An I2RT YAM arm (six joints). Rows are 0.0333 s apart.
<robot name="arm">
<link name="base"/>
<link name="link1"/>
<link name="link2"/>
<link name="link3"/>
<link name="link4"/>
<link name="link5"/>
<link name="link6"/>
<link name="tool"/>
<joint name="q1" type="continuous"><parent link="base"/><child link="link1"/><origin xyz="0.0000 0.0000 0.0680"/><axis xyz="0 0 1"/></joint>
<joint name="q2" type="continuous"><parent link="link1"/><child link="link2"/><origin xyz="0.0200 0.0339 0.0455" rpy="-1.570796 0.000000 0.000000"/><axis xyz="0 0 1"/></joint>
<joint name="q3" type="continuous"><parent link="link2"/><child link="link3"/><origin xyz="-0.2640 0.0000 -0.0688" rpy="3.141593 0.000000 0.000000"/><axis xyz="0 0 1"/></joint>
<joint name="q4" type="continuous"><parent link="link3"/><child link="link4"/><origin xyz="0.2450 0.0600 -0.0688"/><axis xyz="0 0 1"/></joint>
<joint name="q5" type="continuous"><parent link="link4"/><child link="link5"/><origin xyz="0.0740 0.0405 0.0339" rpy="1.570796 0.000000 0.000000"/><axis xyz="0 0 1"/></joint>
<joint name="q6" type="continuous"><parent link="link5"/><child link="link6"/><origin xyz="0.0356 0.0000 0.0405" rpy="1.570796 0.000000 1.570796"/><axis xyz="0 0 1"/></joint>
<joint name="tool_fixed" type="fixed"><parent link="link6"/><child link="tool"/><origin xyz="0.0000 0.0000 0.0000" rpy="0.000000 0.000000 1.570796"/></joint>
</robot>
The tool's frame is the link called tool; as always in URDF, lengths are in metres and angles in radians. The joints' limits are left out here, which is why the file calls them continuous.
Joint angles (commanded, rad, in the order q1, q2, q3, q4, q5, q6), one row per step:
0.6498, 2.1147, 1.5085, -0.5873, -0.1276, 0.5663
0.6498, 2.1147, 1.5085, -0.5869, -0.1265, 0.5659
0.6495, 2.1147, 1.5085, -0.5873, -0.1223, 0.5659
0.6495, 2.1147, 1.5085, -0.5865, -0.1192, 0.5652
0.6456, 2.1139, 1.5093, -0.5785, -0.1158, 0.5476
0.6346, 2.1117, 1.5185, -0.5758, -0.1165, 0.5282
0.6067, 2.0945, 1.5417, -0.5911, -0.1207, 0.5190
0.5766, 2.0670, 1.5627, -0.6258, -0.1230, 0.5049
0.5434, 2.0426, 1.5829, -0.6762, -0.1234, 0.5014
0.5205, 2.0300, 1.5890, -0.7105, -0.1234, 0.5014
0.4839, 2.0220, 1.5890, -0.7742, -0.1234, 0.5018
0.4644, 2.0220, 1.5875, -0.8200, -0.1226, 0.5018
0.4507, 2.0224, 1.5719, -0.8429, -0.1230, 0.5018
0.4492, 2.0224, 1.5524, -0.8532, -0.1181, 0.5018
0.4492, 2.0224, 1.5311, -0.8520, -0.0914, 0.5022
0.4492, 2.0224, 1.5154, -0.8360, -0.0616, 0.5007
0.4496, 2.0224, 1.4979, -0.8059, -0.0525, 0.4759
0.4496, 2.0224, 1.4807, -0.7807, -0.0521, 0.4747
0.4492, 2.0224, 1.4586, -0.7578, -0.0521, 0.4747
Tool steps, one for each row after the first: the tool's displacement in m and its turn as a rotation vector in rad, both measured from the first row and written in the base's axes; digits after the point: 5 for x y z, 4 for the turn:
0.00006, -0.00001, 0.00001, -0.0007, -0.0011, 0.0000
0.00020, -0.00025, -0.00002, -0.0040, -0.0031, -0.0019
0.00033, -0.00028, 0.00000, -0.0060, -0.0057, -0.0024
0.00219, -0.00115, 0.00086, -0.0066, -0.0209, 0.0086
0.00662, -0.00378, 0.00445, -0.0023, -0.0381, 0.0156
0.01527, -0.01237, 0.01751, 0.0126, -0.0594, -0.0026
0.02142, -0.02397, 0.03342, 0.0176, -0.0745, -0.0191
0.02616, -0.03799, 0.04707, 0.0127, -0.0708, -0.0488
0.02819, -0.04823, 0.05247, 0.0036, -0.0577, -0.0715
0.02957, -0.06523, 0.05306, -0.0259, -0.0098, -0.1078
0.02899, -0.07474, 0.05096, -0.0505, 0.0310, -0.1269
0.02726, -0.08191, 0.04572, -0.0693, 0.0653, -0.1398
0.02381, -0.08445, 0.04005, -0.0881, 0.0889, -0.1423
0.02116, -0.08677, 0.03422, -0.1203, 0.0938, -0.1501
0.02075, -0.08814, 0.03032, -0.1453, 0.0791, -0.1574
0.02095, -0.08823, 0.02637, -0.1516, 0.0580, -0.1367
0.02060, -0.08841, 0.02243, -0.1483, 0.0506, -0.1361
0.01920, -0.08927, 0.01715, -0.1479, 0.0499, -0.1366

